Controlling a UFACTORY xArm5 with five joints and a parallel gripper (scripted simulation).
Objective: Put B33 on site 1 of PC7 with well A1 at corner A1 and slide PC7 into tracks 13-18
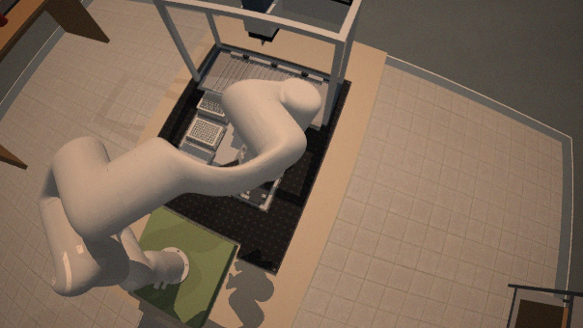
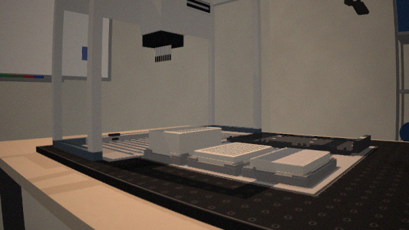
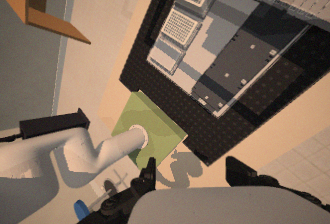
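The plate nest S1 lies 35 cm below my hand, 32 cm to the left of it and 6 cm ahead of it. The rest, counted from my hand: pipetting head: 50 cm ahead, 21 cm to the left, 8 cm below; then plate carrier PC7: 34 cm below, 17 cm ahead, 7 cm to the left; then 96-well plate B38: 34 cm below, 33 cm to the left, 16 cm ahead.
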